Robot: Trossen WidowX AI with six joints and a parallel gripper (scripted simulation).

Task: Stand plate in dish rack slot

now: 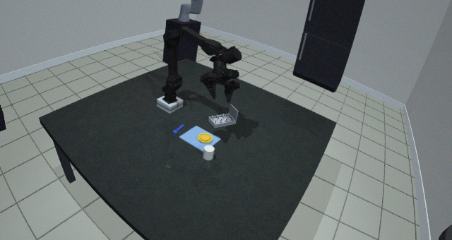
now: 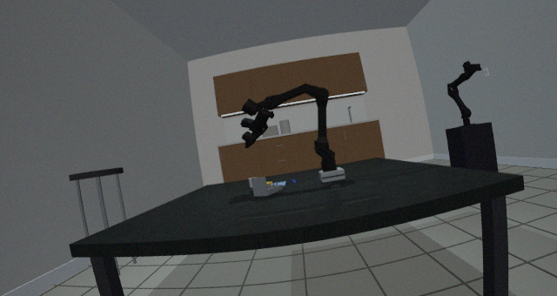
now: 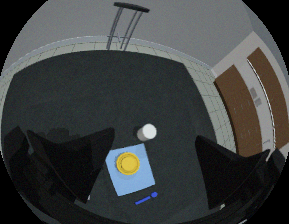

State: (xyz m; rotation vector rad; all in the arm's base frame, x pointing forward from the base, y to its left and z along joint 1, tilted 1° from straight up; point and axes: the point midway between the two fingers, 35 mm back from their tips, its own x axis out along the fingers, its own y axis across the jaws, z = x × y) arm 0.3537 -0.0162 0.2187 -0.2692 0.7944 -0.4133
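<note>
Now: the yellow plate 22 cm below my gripper tip, 4 cm behind it and 2 cm to the right of it. From my gripper tip the other things lie so: light blue mat (23 cm below, 7 cm behind, 3 cm to the right); dish rack (21 cm below, 16 cm to the left, 10 cm behind); white cup (21 cm below, 9 cm to the right, 4 cm ahead).
</note>
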